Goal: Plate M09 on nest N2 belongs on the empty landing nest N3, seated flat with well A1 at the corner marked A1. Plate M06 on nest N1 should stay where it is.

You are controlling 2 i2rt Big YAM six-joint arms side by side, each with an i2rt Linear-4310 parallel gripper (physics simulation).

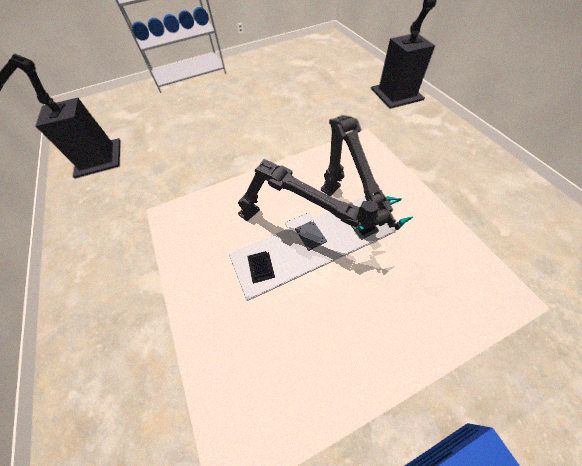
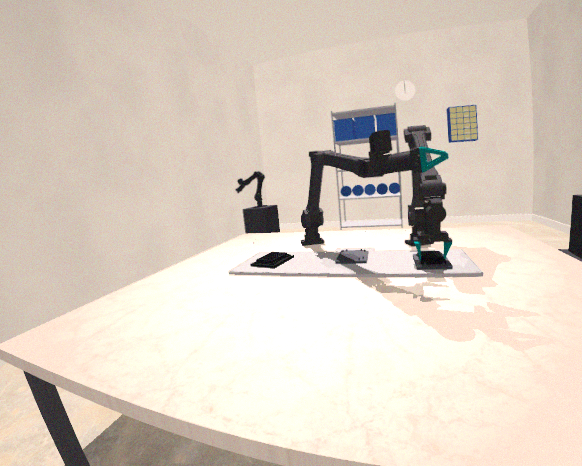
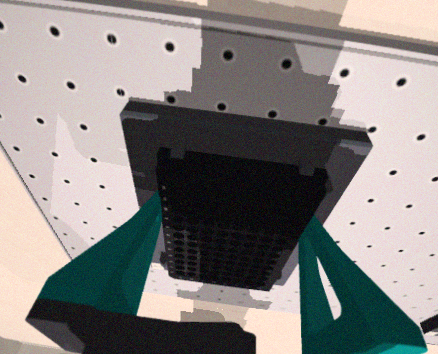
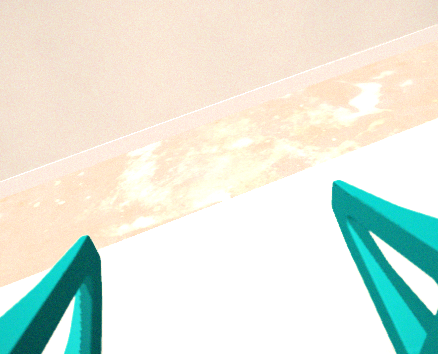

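Observation:
A black well plate point(image 2: 433, 257) point(image 3: 240, 192) sits in a dark nest point(image 2: 434, 266) point(image 3: 140, 160) at the right end of the board; its label is not readable. My left gripper point(image 2: 433, 254) point(image 3: 233, 206) is low over it, shut on that plate with a finger against each long side. The empty grey nest point(image 1: 311, 235) point(image 2: 353, 257) with small corner posts lies mid-board. Another black plate point(image 1: 261, 266) point(image 2: 273, 258) sits on its nest at the board's left end. My right gripper point(image 1: 407, 209) point(image 2: 446, 156) point(image 4: 214, 219) is open and empty, high above the right end.
The white perforated board point(image 1: 242, 277) point(image 2: 310, 266) point(image 3: 85, 62) lies on the pale table point(image 1: 320, 340) point(image 2: 250, 340). The right arm point(image 1: 320, 195) point(image 2: 345, 163) reaches across above the board, close to the left arm point(image 1: 362, 160) point(image 2: 431, 189).

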